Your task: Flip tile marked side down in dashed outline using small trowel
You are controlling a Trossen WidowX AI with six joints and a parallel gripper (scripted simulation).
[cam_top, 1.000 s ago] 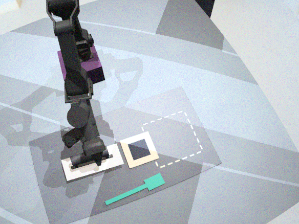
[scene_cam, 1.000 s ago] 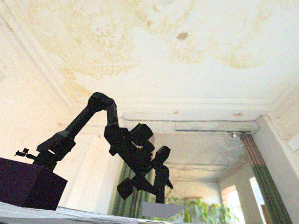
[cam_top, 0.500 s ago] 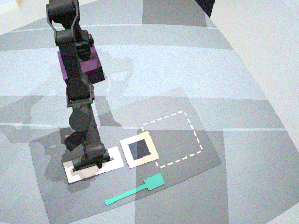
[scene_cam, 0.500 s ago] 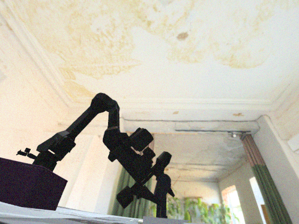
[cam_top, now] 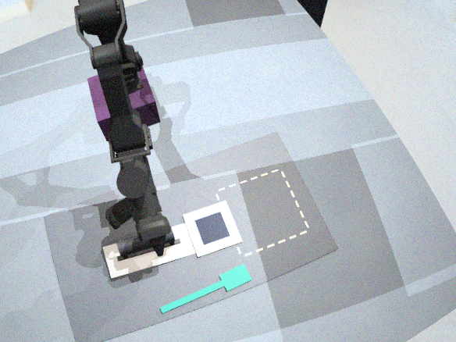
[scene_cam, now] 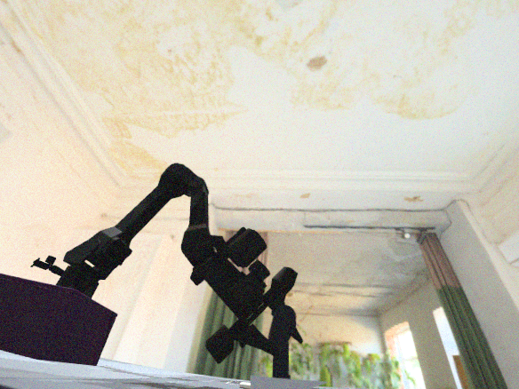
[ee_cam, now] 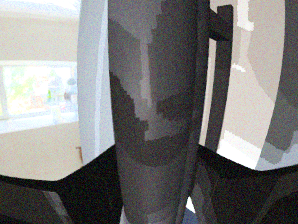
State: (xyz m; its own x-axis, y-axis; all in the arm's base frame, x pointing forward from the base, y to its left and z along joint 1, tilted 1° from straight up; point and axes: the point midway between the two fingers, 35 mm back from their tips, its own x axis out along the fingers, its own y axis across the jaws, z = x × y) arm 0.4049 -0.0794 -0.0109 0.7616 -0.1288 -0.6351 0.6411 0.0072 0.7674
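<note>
My gripper tip is 30 mm past the grey mat, 60 mm to the right of it and 80 mm above it. The rest, counted from my gripper tip: tile (20 mm behind, 130 mm to the left, 50 mm below); then teal trowel (110 mm ahead, 80 mm to the left, 50 mm below).
</note>
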